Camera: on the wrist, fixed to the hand. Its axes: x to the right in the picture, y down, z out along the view.
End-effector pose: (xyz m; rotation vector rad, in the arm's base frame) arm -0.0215 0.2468 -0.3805 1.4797 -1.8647 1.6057
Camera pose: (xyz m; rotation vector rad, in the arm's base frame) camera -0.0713 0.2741 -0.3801 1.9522 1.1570 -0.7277
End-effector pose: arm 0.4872 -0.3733 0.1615 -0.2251 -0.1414 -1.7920
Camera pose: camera 0.5173 -0.3990 0.1208 0.3466 0.5281 1.2183
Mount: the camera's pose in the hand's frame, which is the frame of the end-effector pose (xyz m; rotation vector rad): 0.0085 0.0362 -0.0429 0.0599 0.8357 3.0092
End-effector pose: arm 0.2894 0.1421 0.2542 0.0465 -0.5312 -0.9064
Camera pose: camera 0.3399 0.1505 0.2298 -0.2711 0.4840 2.0389
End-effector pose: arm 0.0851 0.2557 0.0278 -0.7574 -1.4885 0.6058
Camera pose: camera 0.1314 0.2823 0.0085 2.0713 -1.4652 -1.6075
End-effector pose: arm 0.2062 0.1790 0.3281 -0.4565 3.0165 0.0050
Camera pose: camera 0.1836 0.2104 0.3697 -2.5715 -0.4464 0.0412
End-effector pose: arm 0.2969 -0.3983 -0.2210 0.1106 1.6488 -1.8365
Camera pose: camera 0.2937 -0.3622 -0.2647 1.9302 0.0953 0.7468
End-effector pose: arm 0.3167 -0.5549 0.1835 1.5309 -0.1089 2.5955
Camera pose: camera 0.2702 -0.5847 0.1703 0.5496 0.9666 -0.4348
